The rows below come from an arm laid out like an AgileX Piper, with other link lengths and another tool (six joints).
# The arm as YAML. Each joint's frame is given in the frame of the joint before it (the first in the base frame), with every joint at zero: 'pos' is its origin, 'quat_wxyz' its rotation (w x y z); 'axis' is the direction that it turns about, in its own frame. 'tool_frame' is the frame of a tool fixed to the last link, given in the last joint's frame.
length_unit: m
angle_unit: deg
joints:
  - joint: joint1
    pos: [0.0, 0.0, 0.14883]
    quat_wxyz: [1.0, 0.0, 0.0, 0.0]
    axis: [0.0, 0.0, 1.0]
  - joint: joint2
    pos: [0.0, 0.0, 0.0]
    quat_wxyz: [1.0, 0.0, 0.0, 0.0]
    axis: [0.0, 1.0, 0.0]
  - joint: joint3
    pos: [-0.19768, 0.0, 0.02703]
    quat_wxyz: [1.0, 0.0, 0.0, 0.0]
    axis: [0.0, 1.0, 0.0]
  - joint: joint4
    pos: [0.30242, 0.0, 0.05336]
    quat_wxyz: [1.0, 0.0, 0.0, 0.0]
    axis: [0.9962, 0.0, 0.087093]
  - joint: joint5
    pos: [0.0, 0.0, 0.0]
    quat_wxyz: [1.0, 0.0, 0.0, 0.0]
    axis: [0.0, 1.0, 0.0]
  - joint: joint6
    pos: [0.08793, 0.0, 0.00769]
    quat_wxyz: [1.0, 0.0, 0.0, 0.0]
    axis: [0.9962, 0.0, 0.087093]
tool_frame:
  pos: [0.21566, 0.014, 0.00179]
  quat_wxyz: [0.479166, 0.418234, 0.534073, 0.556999]
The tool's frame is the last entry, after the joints.
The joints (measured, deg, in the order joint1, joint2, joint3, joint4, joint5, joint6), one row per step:
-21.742, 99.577, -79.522, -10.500, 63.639, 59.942
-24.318, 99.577, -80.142, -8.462, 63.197, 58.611
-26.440, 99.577, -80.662, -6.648, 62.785, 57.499
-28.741, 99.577, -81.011, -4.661, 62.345, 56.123
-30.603, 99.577, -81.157, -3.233, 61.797, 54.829
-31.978, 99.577, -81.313, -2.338, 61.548, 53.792
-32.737, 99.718, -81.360, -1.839, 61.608, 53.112
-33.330, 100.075, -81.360, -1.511, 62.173, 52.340
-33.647, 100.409, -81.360, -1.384, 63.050, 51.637
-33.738, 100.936, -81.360, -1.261, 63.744, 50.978
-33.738, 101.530, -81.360, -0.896, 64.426, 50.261
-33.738, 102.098, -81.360, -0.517, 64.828, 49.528
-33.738, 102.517, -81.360, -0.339, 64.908, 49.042
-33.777, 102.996, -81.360, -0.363, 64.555, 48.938
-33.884, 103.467, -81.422, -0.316, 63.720, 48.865
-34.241, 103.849, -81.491, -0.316, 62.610, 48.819
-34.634, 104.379, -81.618, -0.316, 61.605, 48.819
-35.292, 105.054, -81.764, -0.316, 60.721, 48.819
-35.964, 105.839, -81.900, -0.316, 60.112, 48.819
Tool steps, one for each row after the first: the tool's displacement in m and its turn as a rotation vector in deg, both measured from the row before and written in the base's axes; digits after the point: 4 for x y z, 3 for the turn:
0.0003, -0.0104, 0.0036, 1.239, -1.461, -1.737
0.0007, -0.0084, 0.0034, 1.034, -1.374, -1.438
-0.0006, -0.0088, 0.0026, 1.121, -1.338, -1.400
-0.0008, -0.0082, 0.0017, 0.629, -1.065, -0.908
-0.0016, -0.0065, 0.0014, 0.330, -0.622, -0.569
-0.0023, -0.0028, -0.0008, 0.354, -0.016, -0.220
-0.0050, -0.0004, -0.0035, 0.615, 0.724, 0.061
-0.0057, 0.0015, -0.0037, 0.638, 1.048, 0.314
-0.0044, 0.0028, -0.0048, 0.664, 1.041, 0.507
-0.0036, 0.0045, -0.0051, 0.892, 0.953, 0.598
-0.0023, 0.0037, -0.0045, 0.741, 0.681, 0.616
-0.0011, 0.0017, -0.0031, 0.357, 0.366, 0.430
0.0001, -0.0005, -0.0032, 0.038, 0.127, 0.073
0.0025, -0.0023, -0.0024, -0.208, -0.373, -0.044
0.0028, -0.0051, -0.0014, -0.451, -0.657, -0.306
0.0021, -0.0050, -0.0022, -0.339, -0.497, -0.388
0.0001, -0.0061, -0.0033, -0.202, -0.292, -0.653
-0.0016, -0.0051, -0.0045, 0.024, 0.032, -0.669

